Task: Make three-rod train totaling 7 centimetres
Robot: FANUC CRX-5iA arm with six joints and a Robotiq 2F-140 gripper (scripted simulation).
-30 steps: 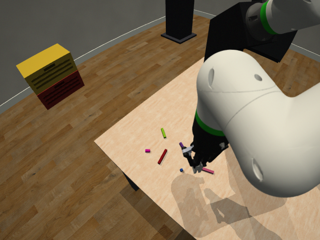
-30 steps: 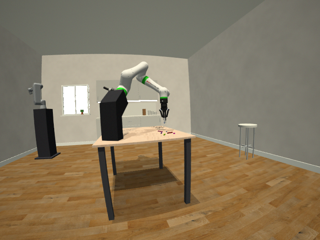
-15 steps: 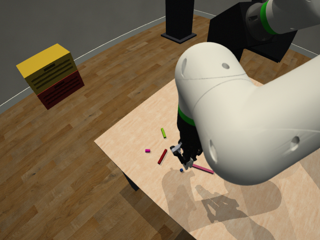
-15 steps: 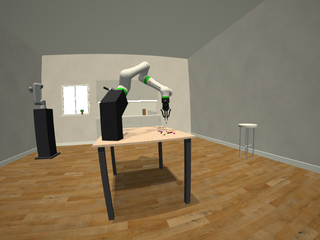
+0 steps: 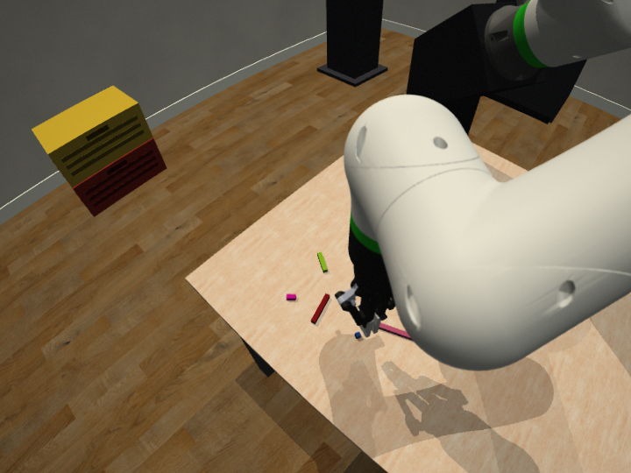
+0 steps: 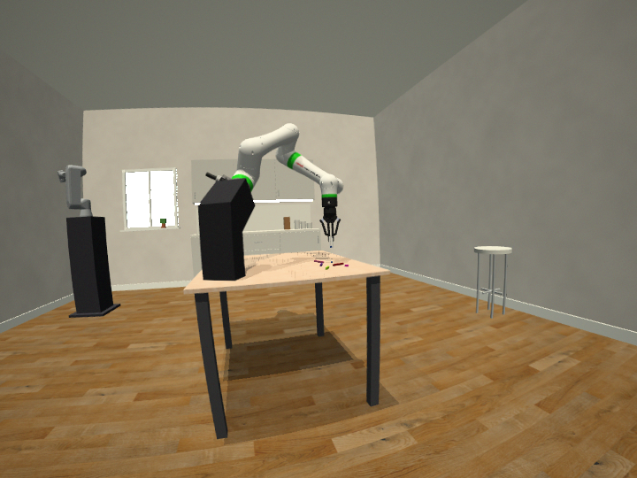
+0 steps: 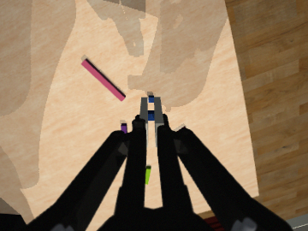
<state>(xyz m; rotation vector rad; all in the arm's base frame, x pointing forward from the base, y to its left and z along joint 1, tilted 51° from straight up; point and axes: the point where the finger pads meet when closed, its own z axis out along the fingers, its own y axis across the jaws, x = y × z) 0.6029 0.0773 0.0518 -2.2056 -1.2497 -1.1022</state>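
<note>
Right now my hand is 12 cm above the blue cube, 2 cm to the left of it and 1 cm past it. Round my hand: red rod (12 cm to the right, 12 cm below); then pink rod (12 cm below, 7 cm behind, 4 cm to the left); then purple rod (12 cm below, 9 cm behind, 8 cm to the right).
</note>
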